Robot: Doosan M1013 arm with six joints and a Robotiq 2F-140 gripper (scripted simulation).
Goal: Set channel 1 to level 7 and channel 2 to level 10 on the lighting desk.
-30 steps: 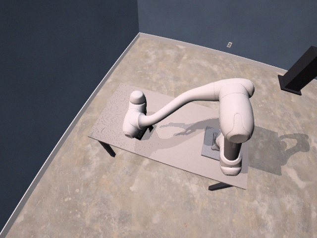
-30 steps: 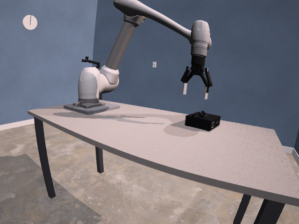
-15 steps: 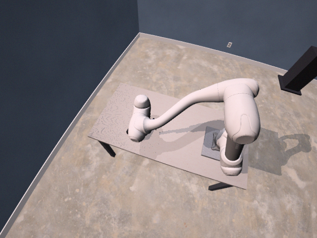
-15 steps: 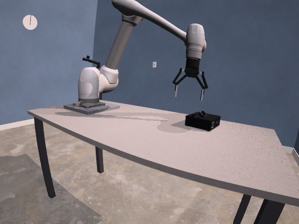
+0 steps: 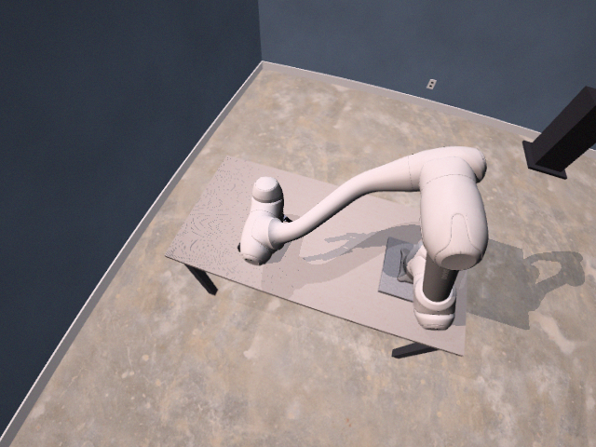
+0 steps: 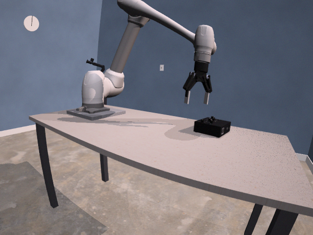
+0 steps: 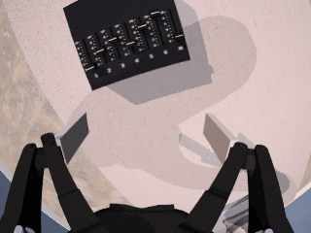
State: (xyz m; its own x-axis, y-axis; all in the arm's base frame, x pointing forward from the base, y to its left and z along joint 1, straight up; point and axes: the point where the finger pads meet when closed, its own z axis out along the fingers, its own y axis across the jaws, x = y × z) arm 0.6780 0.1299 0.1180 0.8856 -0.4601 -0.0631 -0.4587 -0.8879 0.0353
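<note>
The fader is 9 cm ahead of my hand, 4 cm to the left of it and 8 cm below it.
</note>
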